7 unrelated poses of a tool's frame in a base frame.
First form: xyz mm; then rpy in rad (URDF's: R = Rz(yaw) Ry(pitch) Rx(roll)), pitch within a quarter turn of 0, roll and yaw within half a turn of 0.
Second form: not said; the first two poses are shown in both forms.
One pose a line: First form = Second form
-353 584 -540 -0.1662 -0.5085 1.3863 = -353 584 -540 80.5 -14.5 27.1
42 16 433 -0.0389 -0.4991 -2.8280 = 42 16 433 -160.8 27.8 -7.2
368 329 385 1.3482 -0.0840 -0.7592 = 368 329 385 -7.3 -43.2 72.4
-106 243 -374 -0.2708 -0.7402 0.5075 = -106 243 -374 25.7 -44.3 6.6
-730 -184 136 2.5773 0.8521 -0.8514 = -730 -184 136 40.5 -55.2 -167.2
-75 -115 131 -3.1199 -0.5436 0.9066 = -75 -115 131 -56.4 17.6 -153.8
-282 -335 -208 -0.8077 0.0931 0.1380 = -282 -335 -208 9.3 -2.1 -46.5
